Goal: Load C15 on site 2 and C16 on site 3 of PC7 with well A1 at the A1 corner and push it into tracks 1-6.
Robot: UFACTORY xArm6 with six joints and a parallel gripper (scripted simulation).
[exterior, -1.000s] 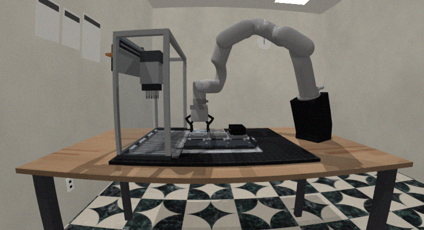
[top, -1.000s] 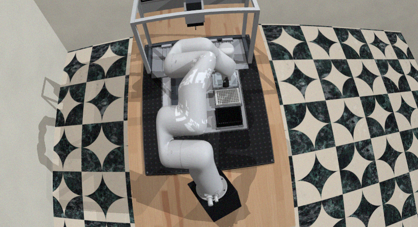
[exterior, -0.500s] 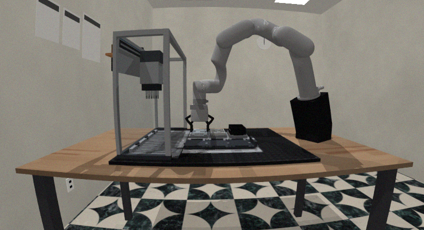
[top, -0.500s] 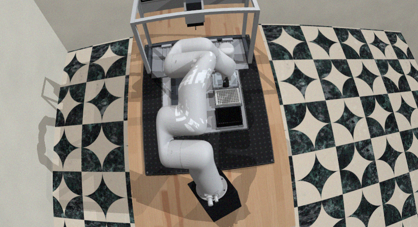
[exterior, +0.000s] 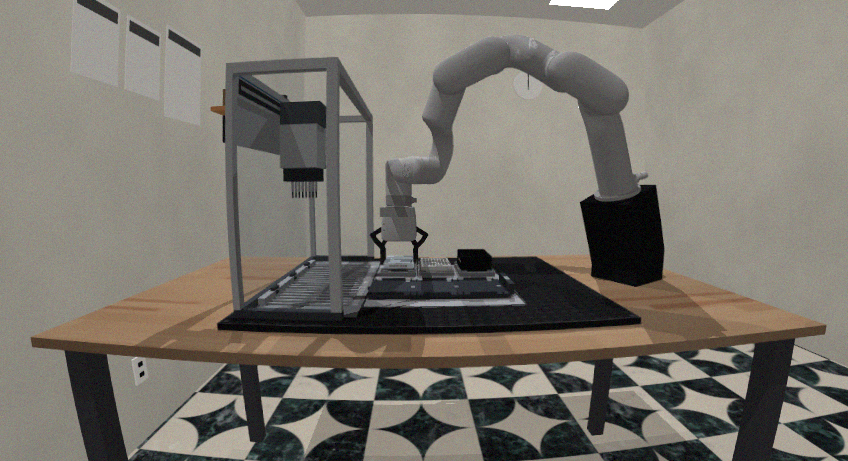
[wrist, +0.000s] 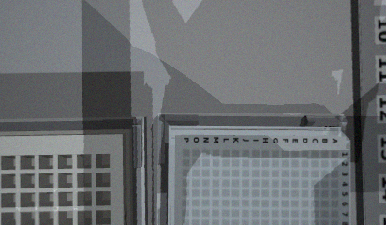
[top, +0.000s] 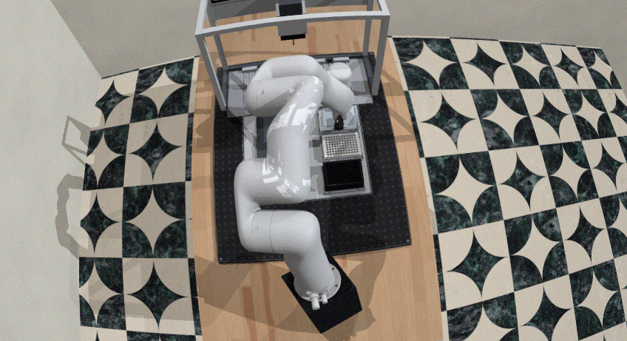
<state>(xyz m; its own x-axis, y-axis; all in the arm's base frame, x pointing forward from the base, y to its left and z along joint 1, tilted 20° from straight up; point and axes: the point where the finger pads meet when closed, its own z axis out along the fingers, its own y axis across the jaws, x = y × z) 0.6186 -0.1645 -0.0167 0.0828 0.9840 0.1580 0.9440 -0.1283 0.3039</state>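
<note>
My gripper is now 3 cm above the nest S3. The rest, counted from my hand: grey apron: 13 cm to the left, 10 cm behind, 4 cm below; nest S2: 10 cm behind, 3 cm below, 1 cm to the left; 96-well plate C15: 10 cm behind, 2 cm below, 1 cm to the left.
</note>
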